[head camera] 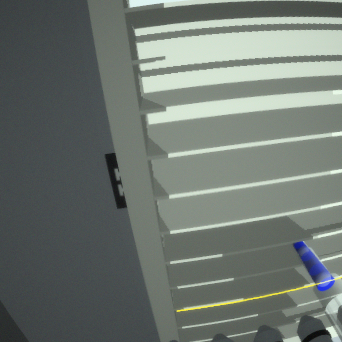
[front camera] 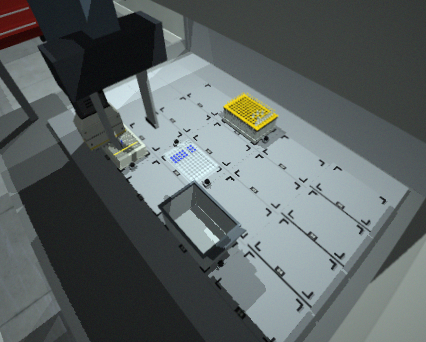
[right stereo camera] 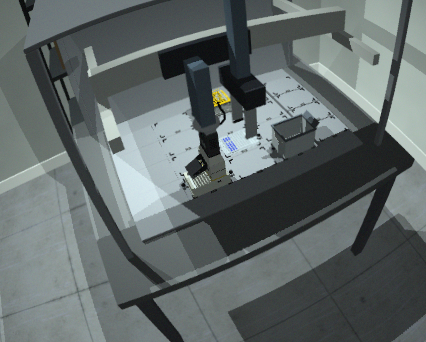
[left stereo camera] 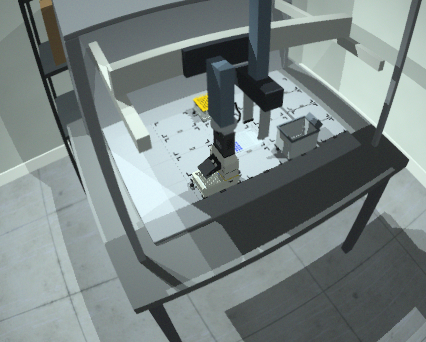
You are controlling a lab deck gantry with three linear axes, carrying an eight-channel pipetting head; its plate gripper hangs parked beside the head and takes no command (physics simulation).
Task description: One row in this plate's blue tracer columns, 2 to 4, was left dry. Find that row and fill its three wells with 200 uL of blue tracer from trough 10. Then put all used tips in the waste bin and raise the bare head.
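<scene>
The pipetting head (front camera: 98, 127) (left stereo camera: 229, 162) (right stereo camera: 216, 166) is low over the trough rack (front camera: 131, 160) (head camera: 142, 220) (left stereo camera: 210, 190) (right stereo camera: 202, 190). In the head camera, a tip (head camera: 314, 267) with blue liquid inside points down among the troughs, beside a yellow line; its trough number cannot be read. The white plate (front camera: 200, 165) (right stereo camera: 246, 143) shows two groups of blue wells, split by a gap one row wide. The grey waste bin (front camera: 182, 207) (left stereo camera: 290, 147) (right stereo camera: 297, 147) stands on the deck. The parked plate gripper (front camera: 135, 137) (left stereo camera: 256, 130) (right stereo camera: 244, 129) hangs with its fingers wide apart, empty.
A yellow tip rack (front camera: 250, 110) (left stereo camera: 201, 103) (right stereo camera: 221, 97) stands toward the back of the deck, with gaps among its tips. The plate lies between the trough rack and the bin. Small dark knobs stand at the holders' corners.
</scene>
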